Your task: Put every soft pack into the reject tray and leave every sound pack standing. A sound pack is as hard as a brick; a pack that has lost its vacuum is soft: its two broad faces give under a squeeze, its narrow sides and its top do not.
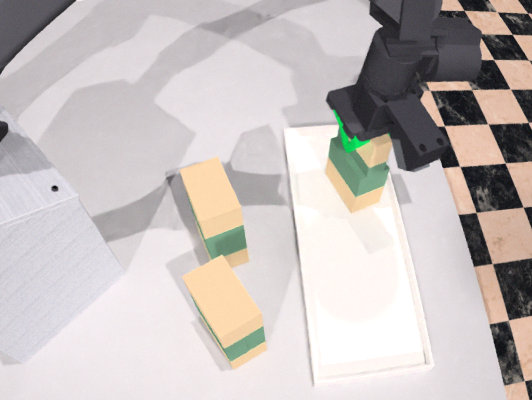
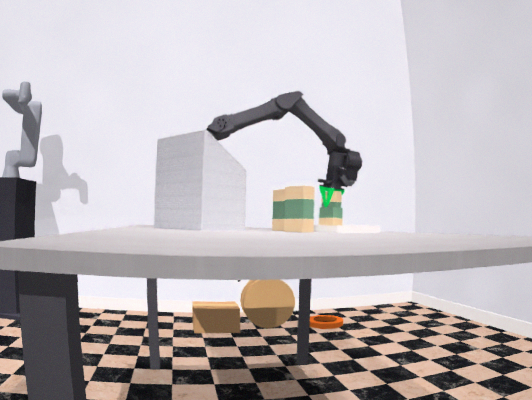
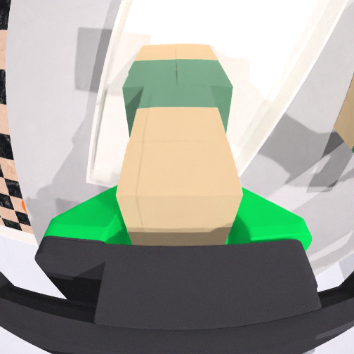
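Seen in the pictures: gripper, fingertip midpoint: (image 1: pixel 355 145) (image 2: pixel 328 207); arm's base, origin of the base link: (image 2: pixel 201 154).
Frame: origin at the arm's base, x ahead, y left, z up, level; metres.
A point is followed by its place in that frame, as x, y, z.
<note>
My gripper (image 1: pixel 364 144) @(0.465, 0.170, -0.159) (image 2: pixel 333 197) (image 3: pixel 176 174) points down over the far end of the white reject tray (image 1: pixel 360 325) @(0.477, -0.058, -0.244) (image 2: pixel 360 229) @(0.498, -0.130, -0.237) (image 3: pixel 225 25). Its green fingers are shut on a tan pack with a green band (image 1: pixel 350 167) @(0.457, 0.133, -0.161) (image 2: pixel 331 213) @(0.464, 0.119, -0.183) (image 3: pixel 177 150). The pack's upper part is pinched in narrow between them; its lower part is wider. It is upright inside the tray's far end, its bottom at or very close to the tray floor. Two like packs stand upright left of the tray: a middle one (image 1: pixel 212 197) @(0.291, 0.042, -0.106) (image 2: pixel 278 210) @(0.262, 0.046, -0.178) and a near one (image 1: pixel 227 300) @(0.322, -0.083, -0.107) (image 2: pixel 300 209) @(0.312, -0.116, -0.178).
A big grey block (image 1: pixel 60 270) @(0.108, -0.052, -0.136) (image 2: pixel 180 185) @(-0.052, -0.093, -0.112) stands on the table left of the standing packs. The arm reaches over from its top. The table (image 1: pixel 270 360) @(0.363, -0.109, -0.247) (image 2: pixel 250 265) @(0.135, -0.977, -0.254) ends close beyond the tray's right side. An orange ring (image 2: pixel 326 321) lies on the floor.
</note>
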